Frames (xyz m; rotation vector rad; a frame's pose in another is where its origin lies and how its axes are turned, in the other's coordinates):
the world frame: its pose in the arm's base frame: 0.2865 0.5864 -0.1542 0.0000 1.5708 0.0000
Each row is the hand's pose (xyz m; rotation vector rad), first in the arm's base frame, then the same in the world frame.
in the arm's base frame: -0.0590 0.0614 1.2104 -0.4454 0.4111 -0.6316
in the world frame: -1.3646 -0.5250 -0.3455 0.1377 -1.0793 -0.7965
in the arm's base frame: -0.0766 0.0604 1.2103 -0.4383 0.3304 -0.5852
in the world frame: -1.3645 -0.5260 -0.3631 0.1099 -1.1676 -0.7655
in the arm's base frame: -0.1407 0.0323 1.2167 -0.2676 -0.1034 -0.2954
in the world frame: -1.3709 -0.5541 -0.4272 0.0221 -1.6511 -0.4480
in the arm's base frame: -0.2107 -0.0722 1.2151 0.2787 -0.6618 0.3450
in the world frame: -1.3693 -0.6586 -0.4972 -0.0571 -2.2007 0.5372
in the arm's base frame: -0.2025 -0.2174 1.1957 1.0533 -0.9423 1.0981
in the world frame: -1.3499 -0.8038 -0.4890 -0.0396 -2.1031 1.9030
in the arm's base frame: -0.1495 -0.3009 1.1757 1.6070 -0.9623 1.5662
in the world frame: -1.3299 -0.8873 -0.4360 -0.0344 1.5650 -2.6792
